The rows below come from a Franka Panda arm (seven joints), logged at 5 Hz.
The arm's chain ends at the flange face. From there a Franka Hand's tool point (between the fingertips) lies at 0.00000 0.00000 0.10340 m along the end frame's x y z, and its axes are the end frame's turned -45 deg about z.
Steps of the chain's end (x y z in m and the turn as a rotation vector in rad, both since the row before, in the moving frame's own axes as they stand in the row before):
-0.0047 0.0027 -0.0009 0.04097 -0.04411 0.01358
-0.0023 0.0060 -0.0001 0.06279 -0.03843 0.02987
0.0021 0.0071 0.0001 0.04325 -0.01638 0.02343
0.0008 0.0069 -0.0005 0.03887 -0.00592 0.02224
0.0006 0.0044 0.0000 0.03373 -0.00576 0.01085
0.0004 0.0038 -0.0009 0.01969 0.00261 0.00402
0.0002 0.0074 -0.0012 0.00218 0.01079 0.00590
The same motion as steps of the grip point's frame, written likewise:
-0.0054 -0.0076 -0.0011 0.06016 -0.00222 0.01358
-0.0040 -0.0048 -0.0004 0.07157 0.01723 0.02987
-0.0015 0.0022 0.0000 0.04216 0.01900 0.02343
-0.0019 0.0022 -0.0006 0.03167 0.02330 0.02224
-0.0006 0.0007 -0.0001 0.02792 0.01978 0.01085
-0.0008 0.0017 -0.0009 0.01208 0.01577 0.00402
-0.0041 0.0060 -0.0012 -0.00609 0.00917 0.00590

